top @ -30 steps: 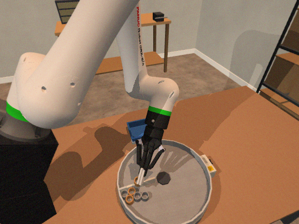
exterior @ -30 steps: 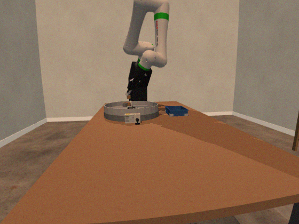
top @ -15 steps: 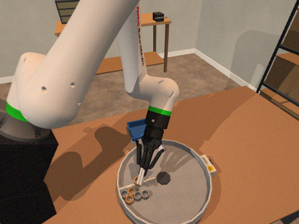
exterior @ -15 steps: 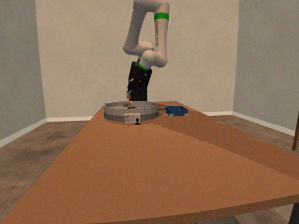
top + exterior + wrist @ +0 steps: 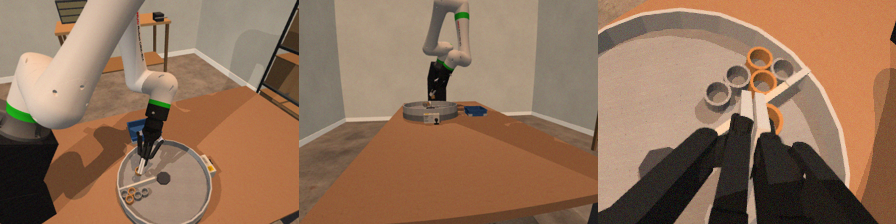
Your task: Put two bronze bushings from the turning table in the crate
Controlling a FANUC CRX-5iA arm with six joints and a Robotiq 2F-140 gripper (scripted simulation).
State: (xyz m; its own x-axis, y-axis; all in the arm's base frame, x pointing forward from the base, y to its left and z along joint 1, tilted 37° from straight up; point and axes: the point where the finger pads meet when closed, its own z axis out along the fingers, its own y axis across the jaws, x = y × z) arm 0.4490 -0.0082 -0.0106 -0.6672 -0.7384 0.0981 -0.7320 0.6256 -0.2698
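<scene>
My hand is 20 mm short of the blue crate, 350 mm to the right of it and 150 mm above it. Also, from my hand: turning table 90 mm ahead, 120 mm below.
</scene>
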